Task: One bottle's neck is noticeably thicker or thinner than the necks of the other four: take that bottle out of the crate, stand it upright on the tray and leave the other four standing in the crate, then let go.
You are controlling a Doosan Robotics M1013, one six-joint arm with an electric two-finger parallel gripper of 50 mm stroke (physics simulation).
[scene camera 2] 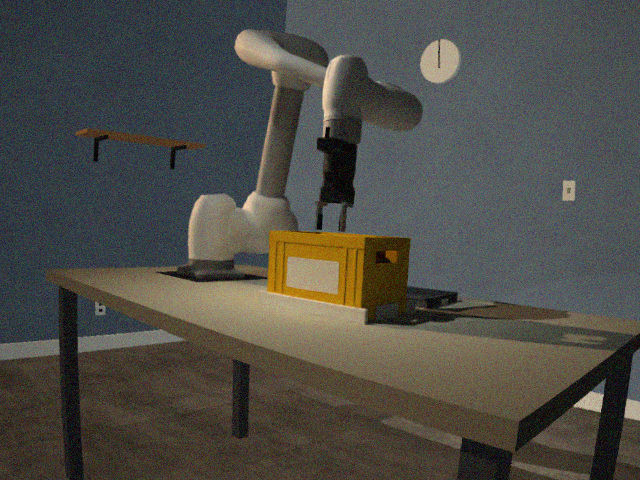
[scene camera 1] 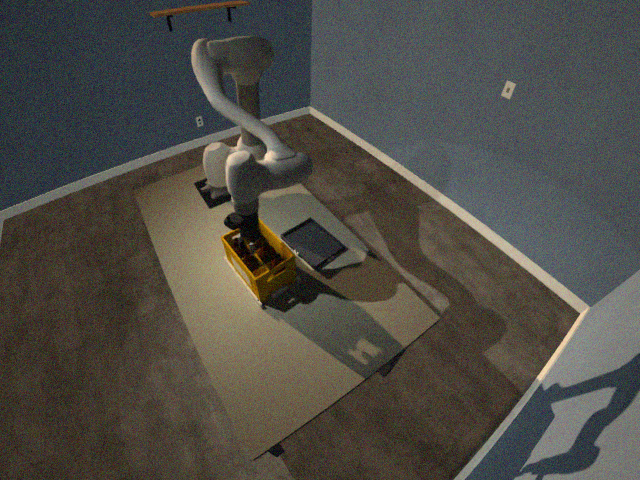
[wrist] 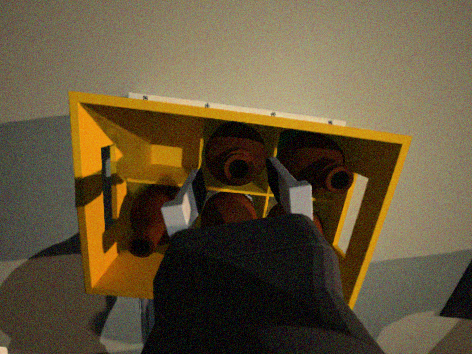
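Seen in the pictures: gripper, fingertip midpoint: [scene camera 2: 329, 230] [scene camera 1: 247, 250] [wrist: 235, 176]; arm's base at its link origin: [scene camera 2: 210, 275] [scene camera 1: 223, 186].
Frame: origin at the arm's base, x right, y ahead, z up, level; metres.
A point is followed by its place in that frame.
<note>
The yellow crate [scene camera 1: 279, 283] {x -0.028, y 0.802, z 0.056 m} [scene camera 2: 351, 273] {x 0.075, y 0.795, z 0.096 m} [wrist: 240, 116] {x 0.094, y 0.696, z 0.172 m} stands on the table. In the wrist view it holds brown bottles: one in the upper middle cell [wrist: 235, 150] {x 0.065, y 0.690, z 0.150 m}, one at upper right [wrist: 310, 157] {x 0.080, y 0.609, z 0.122 m}, one at lower left [wrist: 150, 215] {x -0.037, y 0.752, z 0.125 m}, one at lower middle [wrist: 229, 207] {x -0.005, y 0.671, z 0.113 m}, and one at lower right, mostly hidden by my gripper. The upper left cell is empty. I cannot tell which neck differs. My gripper [scene camera 1: 251, 245] {x 0.050, y 0.685, z 0.181 m} [scene camera 2: 330, 227] {x 0.050, y 0.685, z 0.181 m} [wrist: 235, 176] {x 0.050, y 0.685, z 0.181 m} is open and empty, pointing down over the crate, its fingers either side of the upper middle bottle's neck in the wrist view. The dark tray [scene camera 1: 313, 242] {x -0.277, y 0.622, z 0.003 m} [scene camera 2: 433, 297] {x -0.239, y 0.760, z 0.023 m} is empty.
The tray lies beside the crate, across from a low white strip [scene camera 2: 325, 308] {x 0.098, y 0.744, z 0.015 m} [wrist: 240, 108] {x 0.107, y 0.692, z 0.027 m} along the crate's other long side. The crate walls and dividers surround the bottles. The arm's base stands on the table [scene camera 1: 248, 377] {x 0.220, y 1.087, z -0.003 m} [scene camera 2: 361, 366] {x 0.297, y 1.076, z -0.003 m} behind the crate.
</note>
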